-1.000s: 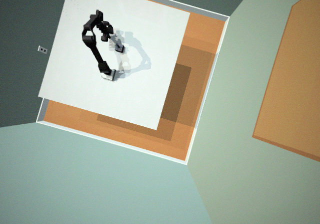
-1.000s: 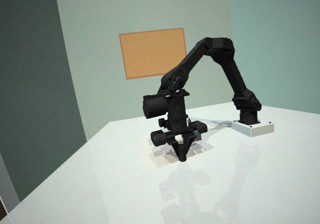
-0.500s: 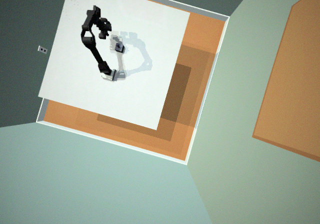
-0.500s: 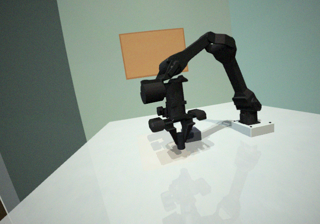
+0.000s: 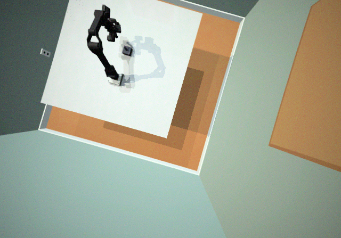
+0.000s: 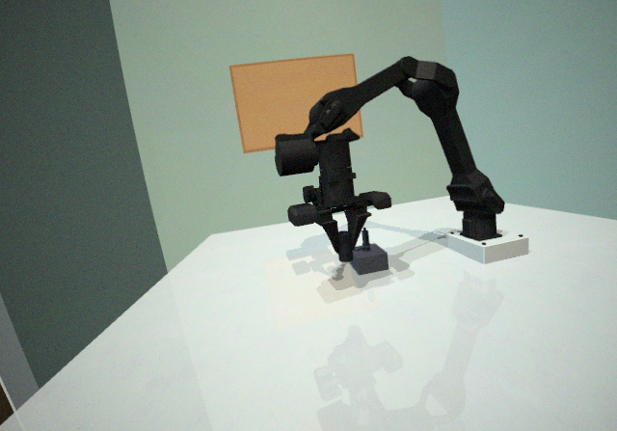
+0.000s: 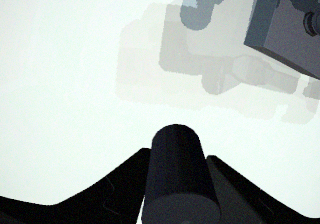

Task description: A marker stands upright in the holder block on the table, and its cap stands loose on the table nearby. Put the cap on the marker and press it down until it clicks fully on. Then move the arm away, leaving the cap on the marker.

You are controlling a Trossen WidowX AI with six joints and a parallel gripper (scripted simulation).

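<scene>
Now: gripper tip 70 mm past the dark grey holder block, 110 mm to the left of it and 70 mm above it. Also, from my gripper tip: marker cap: 10 mm above.
</scene>
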